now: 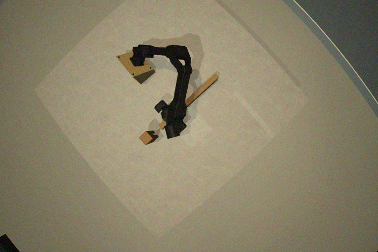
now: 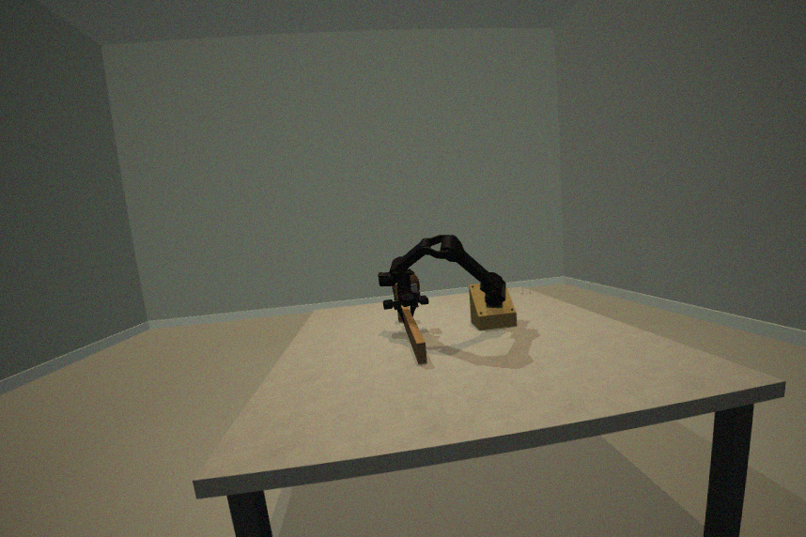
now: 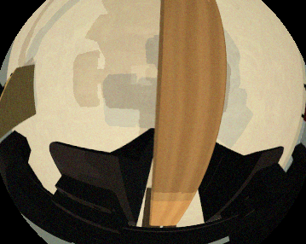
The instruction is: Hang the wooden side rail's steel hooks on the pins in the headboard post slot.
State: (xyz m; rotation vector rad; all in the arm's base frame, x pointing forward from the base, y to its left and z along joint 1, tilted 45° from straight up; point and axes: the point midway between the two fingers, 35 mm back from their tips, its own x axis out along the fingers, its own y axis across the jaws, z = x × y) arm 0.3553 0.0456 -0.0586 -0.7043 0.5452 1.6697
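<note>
Now: gripper tip 150 mm to the left of the headboard post, 40 mm below it and 30 mm short of it.
</note>
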